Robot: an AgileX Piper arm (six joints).
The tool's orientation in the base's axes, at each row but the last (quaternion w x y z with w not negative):
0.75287, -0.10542, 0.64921, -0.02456
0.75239, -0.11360, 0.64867, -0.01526
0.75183, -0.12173, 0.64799, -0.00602
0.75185, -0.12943, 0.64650, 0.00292
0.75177, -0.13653, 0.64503, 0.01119
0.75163, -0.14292, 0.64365, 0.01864
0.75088, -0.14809, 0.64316, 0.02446
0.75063, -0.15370, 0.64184, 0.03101
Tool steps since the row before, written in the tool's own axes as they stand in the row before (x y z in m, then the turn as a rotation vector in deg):
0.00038, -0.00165, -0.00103, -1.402, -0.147, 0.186
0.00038, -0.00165, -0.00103, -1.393, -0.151, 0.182
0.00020, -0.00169, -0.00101, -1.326, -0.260, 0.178
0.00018, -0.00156, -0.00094, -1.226, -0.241, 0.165
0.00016, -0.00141, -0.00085, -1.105, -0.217, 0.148
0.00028, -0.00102, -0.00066, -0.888, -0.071, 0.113
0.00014, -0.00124, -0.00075, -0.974, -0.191, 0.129
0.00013, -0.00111, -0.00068, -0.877, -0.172, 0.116
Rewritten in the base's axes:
-0.00079, -0.00181, -0.00019, -0.021, 0.124, 1.416
-0.00074, -0.00183, -0.00019, -0.023, 0.118, 1.408
-0.00070, -0.00185, 0.00000, 0.000, 0.000, 1.363
-0.00062, -0.00172, 0.00000, 0.001, 0.000, 1.260
-0.00052, -0.00157, 0.00000, 0.000, 0.000, 1.136
-0.00037, -0.00118, -0.00016, -0.028, 0.097, 0.892
-0.00041, -0.00140, 0.00000, 0.000, 0.000, 1.001
-0.00036, -0.00126, 0.00000, 0.000, 0.000, 0.901

